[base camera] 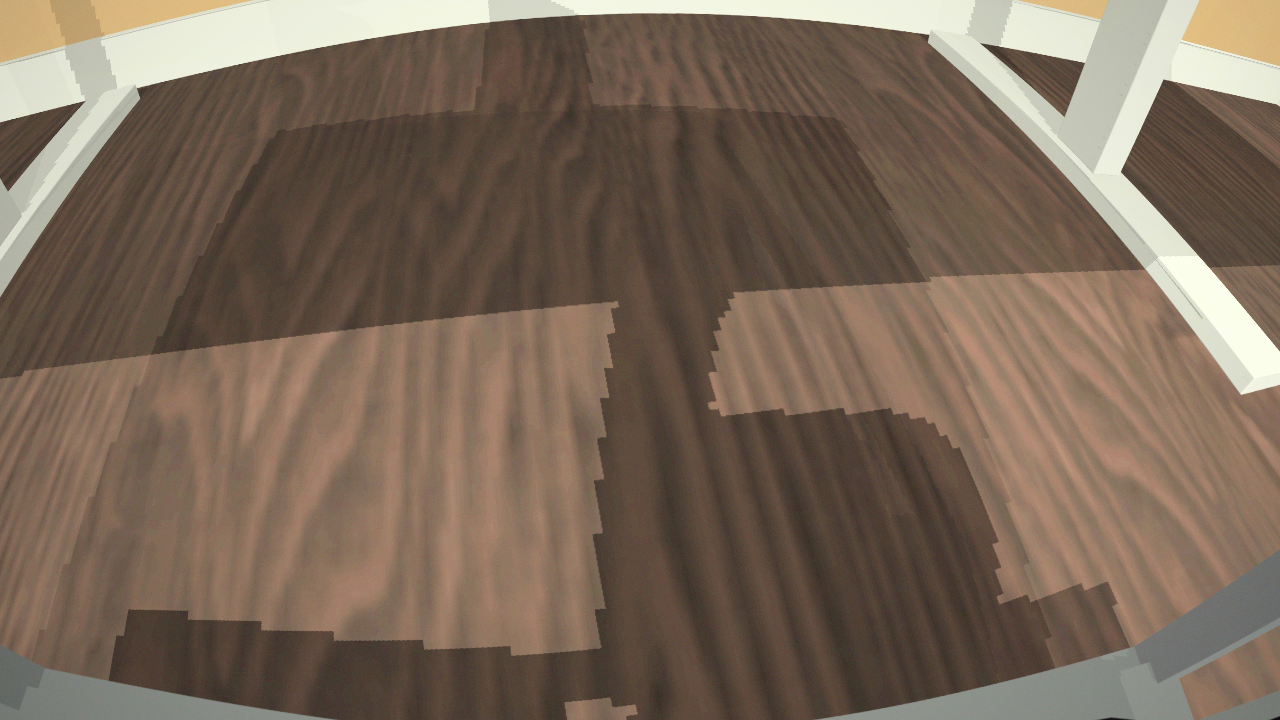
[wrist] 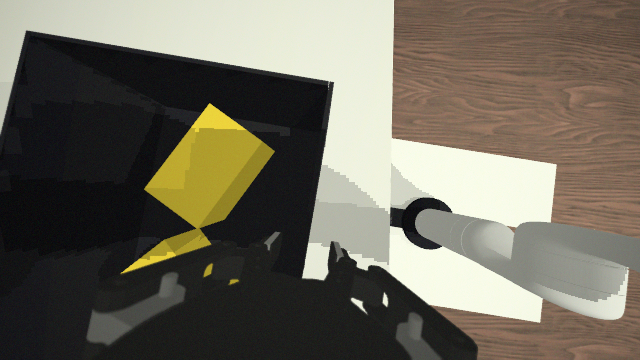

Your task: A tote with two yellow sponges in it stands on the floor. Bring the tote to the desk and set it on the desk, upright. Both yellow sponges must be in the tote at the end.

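Places are measured from the arm's base along level axes (x left, y back, z up), in metres.
Pixels of known places: gripper, between the fingertips: [wrist: 305,247]; arm's base, origin of its link: [wrist: 429,223].
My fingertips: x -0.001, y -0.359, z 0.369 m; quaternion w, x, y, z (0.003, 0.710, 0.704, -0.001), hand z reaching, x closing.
Note:
Ahead of a thing's pixels: the offset from my fingertips to its top centre. "spot": to the spot under its first point. Level surfaces: height alone.
The black tote {dz +0.055, dx +0.024, dy -0.099 m} [wrist: 200,80] stands upright on the white desk top {dz -0.045 m} [wrist: 362,45] in the wrist view. One yellow sponge {dz +0.003, dx -0.061, dy -0.105 m} [wrist: 207,160] lies in it. A second yellow sponge {dz +0.003, dx +0.069, dy -0.112 m} [wrist: 182,246] lies in the tote beside the first, partly hidden by the gripper. My gripper [wrist: 305,247] is partly open, with its fingertips apart on either side of the tote's right wall and nothing held between them. The tote, the sponges and the gripper do not show in the base camera view.
The desk's right edge runs beside the tote. Beyond it are my white base plate [wrist: 500,190], my grey arm [wrist: 465,227] and the wooden floor {dz -0.765 m} [wrist: 500,75]. In the base camera view, a white leg {spot: dz -0.629, dx -0.571, dy -0.325 m} [base camera: 1123,89] and white foot bars [base camera: 1190,286] [base camera: 67,170] stand on the floor.

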